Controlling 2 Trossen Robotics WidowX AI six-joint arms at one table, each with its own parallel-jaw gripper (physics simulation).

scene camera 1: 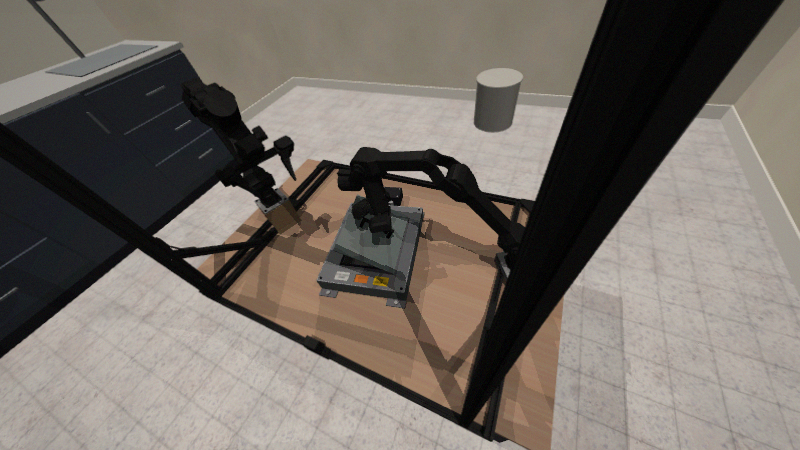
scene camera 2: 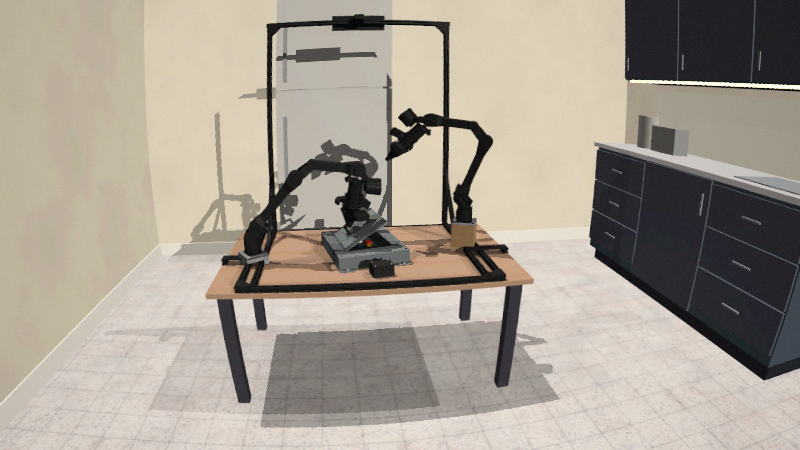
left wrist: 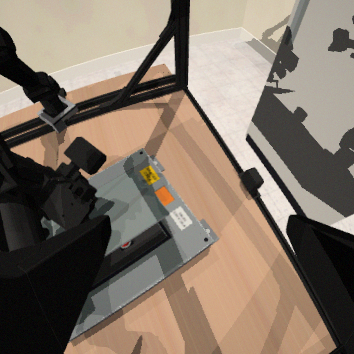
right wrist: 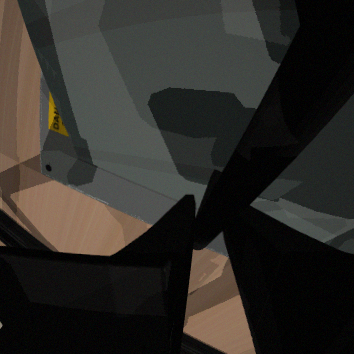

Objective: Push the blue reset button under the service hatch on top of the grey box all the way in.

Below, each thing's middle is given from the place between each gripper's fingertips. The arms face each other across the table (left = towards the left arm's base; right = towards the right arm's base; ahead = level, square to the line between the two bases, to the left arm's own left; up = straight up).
Now: right hand 40 mm to the right of the service hatch (scene camera 1: 380, 250) and 10 mm above it.
My left hand is 120 mm short of the service hatch, 150 mm to the left of it and 270 mm above it.
